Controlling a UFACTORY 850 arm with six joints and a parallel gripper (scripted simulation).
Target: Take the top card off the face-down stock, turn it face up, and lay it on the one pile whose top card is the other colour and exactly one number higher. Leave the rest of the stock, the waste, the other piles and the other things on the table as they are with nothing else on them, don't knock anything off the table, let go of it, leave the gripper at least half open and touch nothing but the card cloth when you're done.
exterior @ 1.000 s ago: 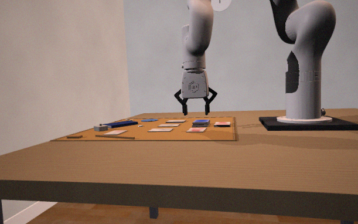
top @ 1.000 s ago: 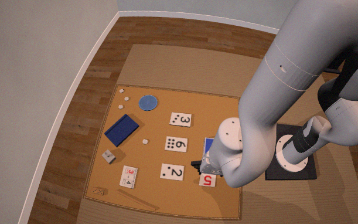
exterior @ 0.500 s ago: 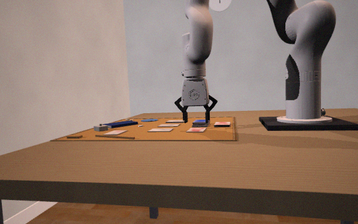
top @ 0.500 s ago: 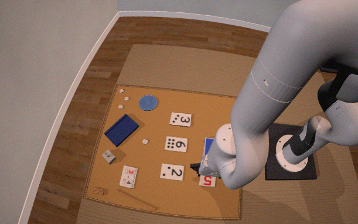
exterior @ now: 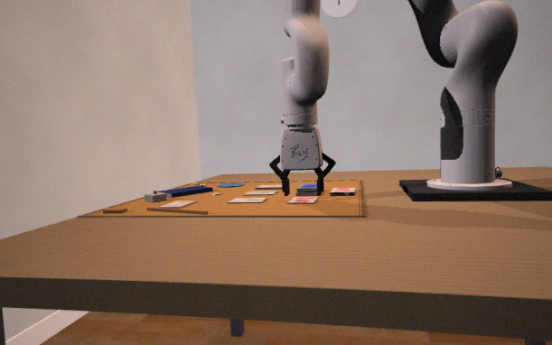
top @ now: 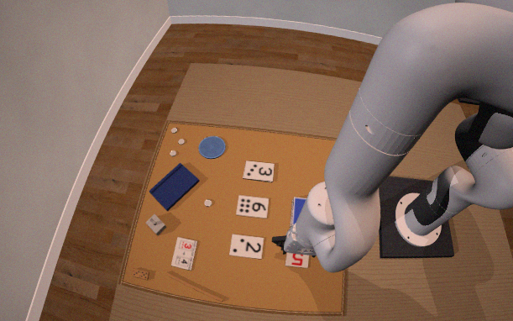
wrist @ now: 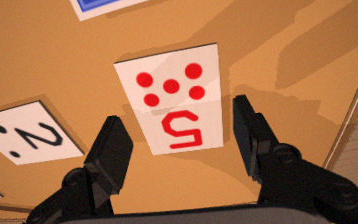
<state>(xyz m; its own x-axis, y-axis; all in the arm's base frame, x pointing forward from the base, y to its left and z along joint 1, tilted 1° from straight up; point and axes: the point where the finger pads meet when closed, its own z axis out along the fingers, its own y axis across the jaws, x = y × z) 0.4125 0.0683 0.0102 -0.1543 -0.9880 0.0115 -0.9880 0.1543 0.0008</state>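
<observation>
Right now the red 5 card is 3 cm below my hand. The rest, counted from my hand: card cloth 16 cm ahead, 14 cm to the right, 4 cm below; then grey block 41 cm ahead, 7 cm to the right, 1 cm below; then blue book 37 cm ahead, 20 cm to the right, 2 cm below.
</observation>
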